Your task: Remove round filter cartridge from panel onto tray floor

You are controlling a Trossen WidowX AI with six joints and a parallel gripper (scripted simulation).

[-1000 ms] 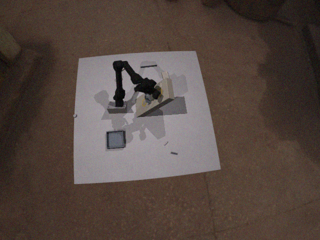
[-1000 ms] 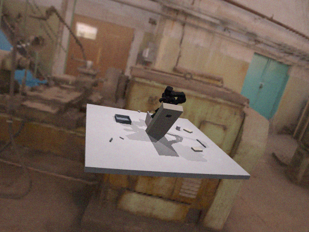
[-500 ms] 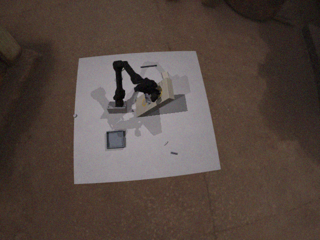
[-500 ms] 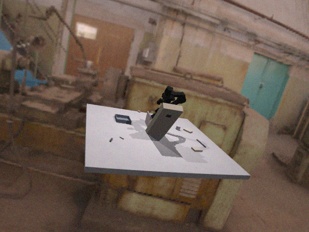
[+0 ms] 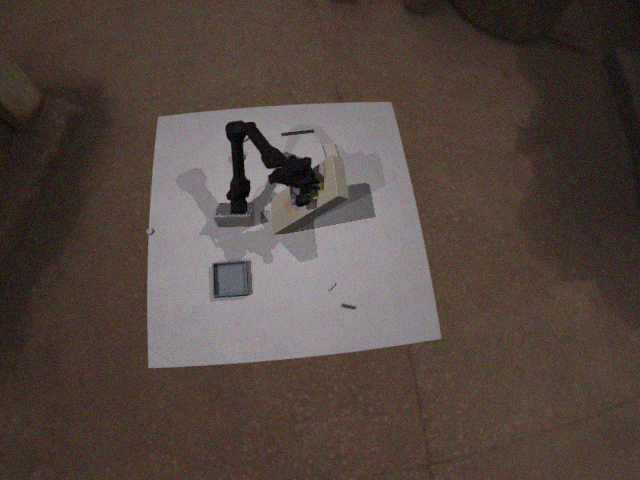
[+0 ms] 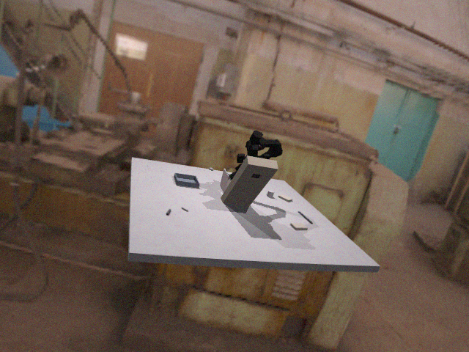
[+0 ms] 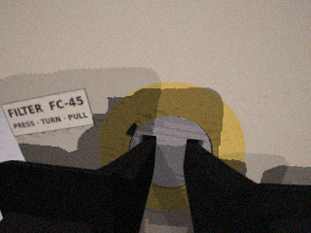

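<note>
My gripper tip is now 370 mm past the grey tray, 340 mm to the left of it and 270 mm above it. Round my gripper tip: filter cartridge 10 mm ahead, 10 mm below.
</note>
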